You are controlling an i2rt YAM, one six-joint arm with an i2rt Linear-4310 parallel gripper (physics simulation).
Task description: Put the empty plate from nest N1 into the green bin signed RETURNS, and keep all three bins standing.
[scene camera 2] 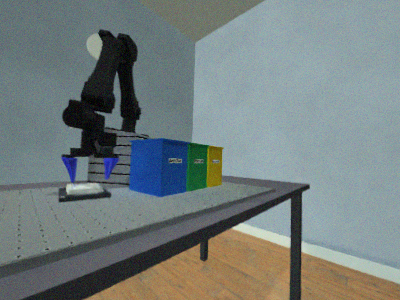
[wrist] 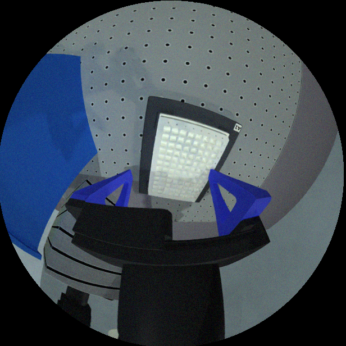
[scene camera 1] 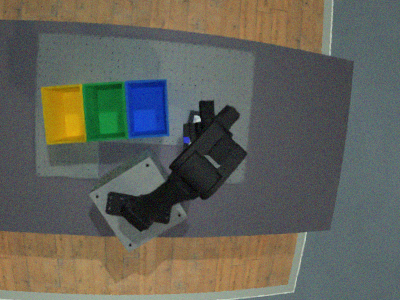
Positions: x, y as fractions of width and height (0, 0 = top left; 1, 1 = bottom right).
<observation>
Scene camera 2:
gripper: 0.23, 0.60
blue bin: 0.40, 0.56
green bin: 0.49, 0.51
</observation>
